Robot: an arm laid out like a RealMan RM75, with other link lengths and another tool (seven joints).
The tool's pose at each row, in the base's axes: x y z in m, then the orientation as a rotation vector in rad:
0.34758, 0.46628, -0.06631, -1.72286, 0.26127, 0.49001
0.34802, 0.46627, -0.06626, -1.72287, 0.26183, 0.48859
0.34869, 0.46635, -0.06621, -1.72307, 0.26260, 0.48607
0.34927, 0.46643, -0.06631, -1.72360, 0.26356, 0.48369
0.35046, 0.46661, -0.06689, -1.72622, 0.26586, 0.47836
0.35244, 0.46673, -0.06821, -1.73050, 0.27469, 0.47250
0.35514, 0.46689, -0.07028, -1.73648, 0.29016, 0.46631
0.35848, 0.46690, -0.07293, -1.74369, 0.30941, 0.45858
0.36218, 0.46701, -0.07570, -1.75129, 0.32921, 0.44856
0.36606, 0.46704, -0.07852, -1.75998, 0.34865, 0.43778
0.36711, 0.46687, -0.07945, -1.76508, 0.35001, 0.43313
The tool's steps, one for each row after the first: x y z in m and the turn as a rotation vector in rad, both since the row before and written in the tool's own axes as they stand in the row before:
0.00036, -0.00023, -0.00010, 0.00037, 0.00121, -0.00044
0.00058, -0.00035, -0.00005, 0.00045, 0.00206, -0.00092
0.00057, -0.00018, -0.00001, 0.00012, 0.00216, -0.00071
0.00133, -0.00004, 0.00005, -0.00108, 0.00528, -0.00145
0.00237, 0.00028, -0.00002, -0.00182, 0.00958, 0.00265
0.00335, 0.00061, 0.00005, -0.00269, 0.01382, 0.00695
0.00418, 0.00085, -0.00005, -0.00322, 0.01714, 0.00864
0.00456, 0.00074, 0.00009, -0.00314, 0.01896, 0.00774
0.00475, 0.00068, 0.00009, -0.00417, 0.01949, 0.00708
0.00136, 0.00036, -0.00009, -0.00367, 0.00496, -0.00173

